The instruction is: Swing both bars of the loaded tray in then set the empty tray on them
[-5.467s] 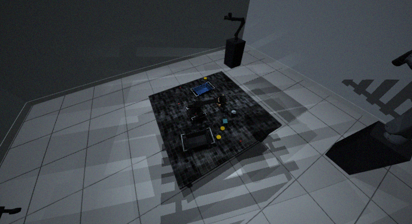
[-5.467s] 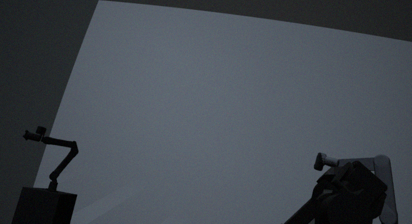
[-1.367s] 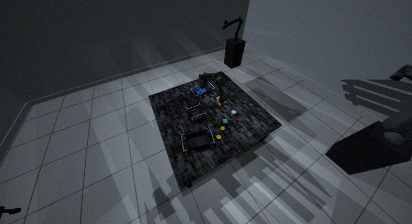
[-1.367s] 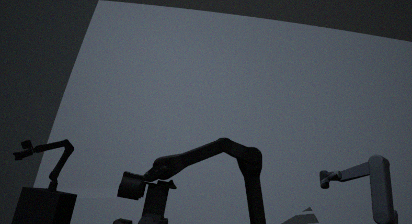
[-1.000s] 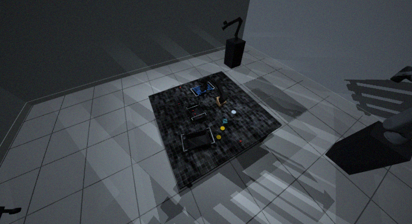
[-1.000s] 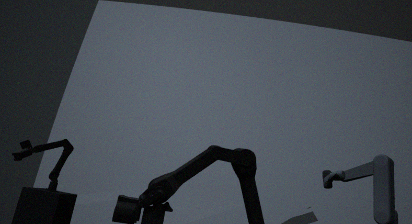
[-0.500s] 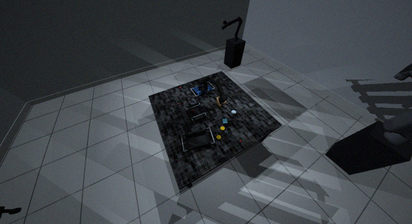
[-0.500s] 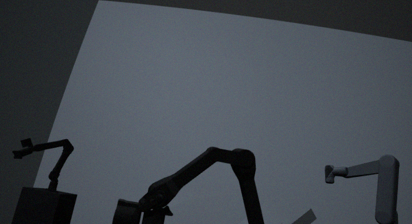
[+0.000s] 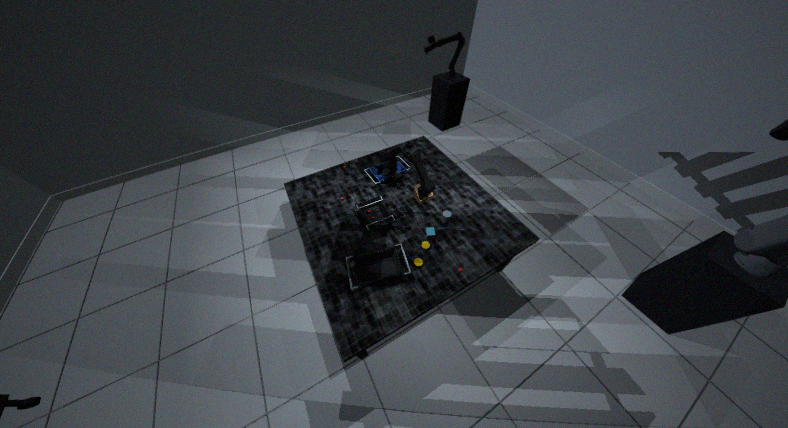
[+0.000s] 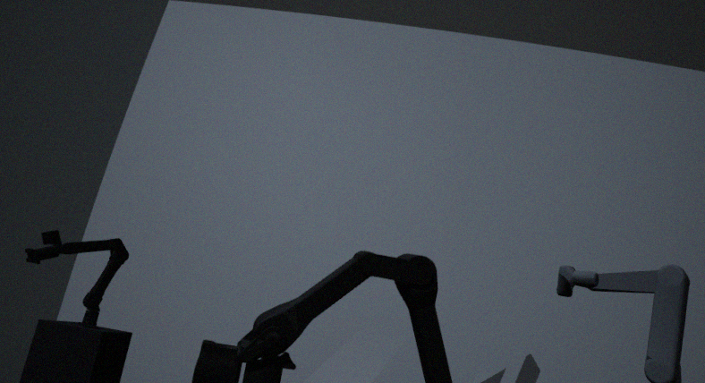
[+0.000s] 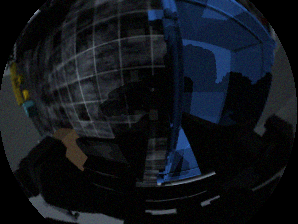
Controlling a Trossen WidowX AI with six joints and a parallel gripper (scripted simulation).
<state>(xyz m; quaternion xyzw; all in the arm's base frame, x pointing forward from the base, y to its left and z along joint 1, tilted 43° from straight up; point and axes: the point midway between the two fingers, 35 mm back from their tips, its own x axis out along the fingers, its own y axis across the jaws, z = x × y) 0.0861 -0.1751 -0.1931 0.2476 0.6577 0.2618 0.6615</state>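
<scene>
The blue tray lies 80 mm to the right of my gripper tip and 30 mm above it. Round my gripper tip: teal block (60 mm ahead, 540 mm to the left, 10 mm above); then pale disc (100 mm behind, 500 mm to the left, 20 mm above).
</scene>
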